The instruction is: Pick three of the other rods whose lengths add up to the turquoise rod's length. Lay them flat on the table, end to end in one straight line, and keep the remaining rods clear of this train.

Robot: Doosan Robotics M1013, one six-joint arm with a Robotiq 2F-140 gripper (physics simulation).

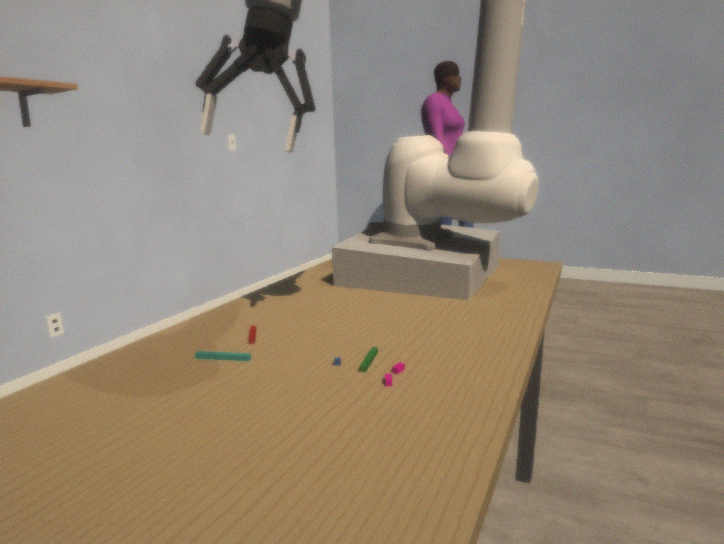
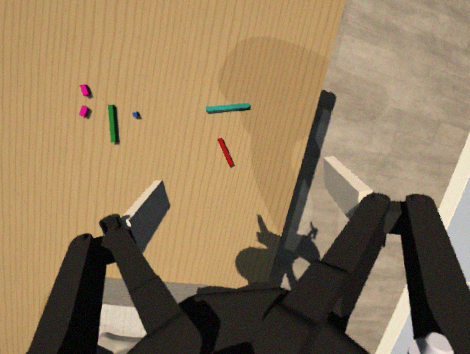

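Where they show: gripper, fingertip midpoint: (image 1: 246,142) (image 2: 242,183); arm's base, link origin: (image 1: 411,238).
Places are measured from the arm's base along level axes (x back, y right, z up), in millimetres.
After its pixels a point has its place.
The turquoise rod (image 1: 222,355) @(x -646, y 102, z -98 mm) (image 2: 228,108) @(x -640, y 107, z -96 mm) lies flat on the table (image 1: 263,444) @(x -817, y -119, z -106 mm) (image 2: 170,60) @(x -709, y -36, z -106 mm). The red rod (image 1: 252,334) @(x -549, y 114, z -96 mm) (image 2: 226,152) @(x -540, y 124, z -96 mm) lies near it, at an angle and apart from it. The green rod (image 1: 368,359) @(x -564, y -138, z -96 mm) (image 2: 113,124) @(x -551, y -130, z -97 mm) lies farther off, with the small blue rod (image 1: 337,361) @(x -586, y -92, z -99 mm) (image 2: 135,115) @(x -580, y -88, z -96 mm) beside it. Two short magenta rods, one (image 1: 398,367) @(x -571, y -195, z -97 mm) (image 2: 84,111) @(x -566, y -189, z -96 mm) and another (image 1: 388,380) @(x -618, y -198, z -97 mm) (image 2: 85,90) @(x -608, y -191, z -96 mm), lie close together on the green rod's other side. My gripper (image 1: 248,133) @(x -558, y 83, z 257 mm) (image 2: 242,183) @(x -558, y 83, z 257 mm) is open and empty, high above the table.
The grey base block (image 1: 403,270) @(x -163, y -40, z -48 mm) bears the arm at the table's far end. A blue wall runs along one long side, with a wooden shelf (image 1: 38,85) on it. A person in a magenta top (image 1: 438,116) stands behind the arm.
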